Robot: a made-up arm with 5 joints. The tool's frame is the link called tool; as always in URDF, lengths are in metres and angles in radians.
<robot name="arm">
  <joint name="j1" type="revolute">
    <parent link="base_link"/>
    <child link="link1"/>
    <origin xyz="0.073 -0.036 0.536" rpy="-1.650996 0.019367 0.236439"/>
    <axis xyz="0 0 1"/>
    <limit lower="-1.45" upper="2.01"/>
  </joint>
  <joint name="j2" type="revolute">
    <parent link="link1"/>
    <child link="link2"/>
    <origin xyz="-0.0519 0.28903 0.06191" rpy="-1.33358 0 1.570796"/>
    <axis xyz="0 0 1"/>
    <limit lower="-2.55" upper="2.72"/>
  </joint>
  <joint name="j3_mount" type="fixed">
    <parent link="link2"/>
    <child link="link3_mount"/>
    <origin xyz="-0.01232 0.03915 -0.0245" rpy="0 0 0"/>
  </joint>
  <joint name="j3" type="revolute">
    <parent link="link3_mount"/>
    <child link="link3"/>
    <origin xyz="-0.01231 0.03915 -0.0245" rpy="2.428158 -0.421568 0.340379"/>
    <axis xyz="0 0 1"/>
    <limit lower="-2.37" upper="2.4"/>
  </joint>
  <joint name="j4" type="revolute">
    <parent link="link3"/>
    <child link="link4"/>
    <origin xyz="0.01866 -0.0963 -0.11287" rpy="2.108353 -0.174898 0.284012"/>
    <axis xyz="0 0 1"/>
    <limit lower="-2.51" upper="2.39"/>
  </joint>
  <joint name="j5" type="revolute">
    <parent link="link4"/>
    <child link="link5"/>
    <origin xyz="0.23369 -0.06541 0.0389" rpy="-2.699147 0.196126 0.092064"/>
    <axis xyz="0 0 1"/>
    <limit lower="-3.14" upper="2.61"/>
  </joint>
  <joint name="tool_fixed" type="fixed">
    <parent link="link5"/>
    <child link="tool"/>
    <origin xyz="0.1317 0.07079 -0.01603" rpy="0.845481 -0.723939 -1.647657"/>
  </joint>
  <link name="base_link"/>
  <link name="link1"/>
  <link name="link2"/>
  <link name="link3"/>
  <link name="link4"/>
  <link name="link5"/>
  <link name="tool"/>
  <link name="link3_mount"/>
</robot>
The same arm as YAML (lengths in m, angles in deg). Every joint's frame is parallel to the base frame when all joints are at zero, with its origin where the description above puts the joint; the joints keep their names.
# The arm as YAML. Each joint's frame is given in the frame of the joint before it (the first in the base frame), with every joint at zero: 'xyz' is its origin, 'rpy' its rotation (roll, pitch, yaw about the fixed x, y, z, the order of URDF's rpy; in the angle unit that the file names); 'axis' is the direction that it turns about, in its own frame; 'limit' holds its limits. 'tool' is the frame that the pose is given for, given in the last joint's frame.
units:
  length: m
  angle: deg
joints:
  - name: j1
    type: revolute
    origin:
      xyz: [0.073, -0.036, 0.536]
      rpy: [0.0, 0.0, 0.0]
    axis: [-0.234998, 0.96869, -0.080099]
    limit:
      lower: -83.08
      upper: 115.16
  - name: j2
    type: revolute
    origin:
      xyz: [-0.065, 0.024, -0.292]
      rpy: [0.0, 0.0, 0.0]
    axis: "-x"
    limit:
      lower: -146.1
      upper: 155.84
  - name: j3
    type: revolute
    origin:
      xyz: [0.049, -0.076, 0.031]
      rpy: [0.0, 0.0, 0.0]
    axis: [0.689919, 0.469813, -0.550715]
    limit:
      lower: -135.79
      upper: 137.51
  - name: j4
    type: revolute
    origin:
      xyz: [-0.028, -0.137, 0.053]
      rpy: [0.0, 0.0, 0.0]
    axis: [-0.0039, -0.998244, 0.059103]
    limit:
      lower: -143.81
      upper: 136.94
  - name: j5
    type: revolute
    origin:
      xyz: [-0.16, -0.049, -0.18]
      rpy: [0.0, 0.0, 0.0]
    axis: [0.466106, 0.884012, -0.0356]
    limit:
      lower: -179.91
      upper: 149.54
tool:
  origin:
    xyz: [-0.11, 0.036, -0.096]
    rpy: [-31.6, 14.09, 14.6]

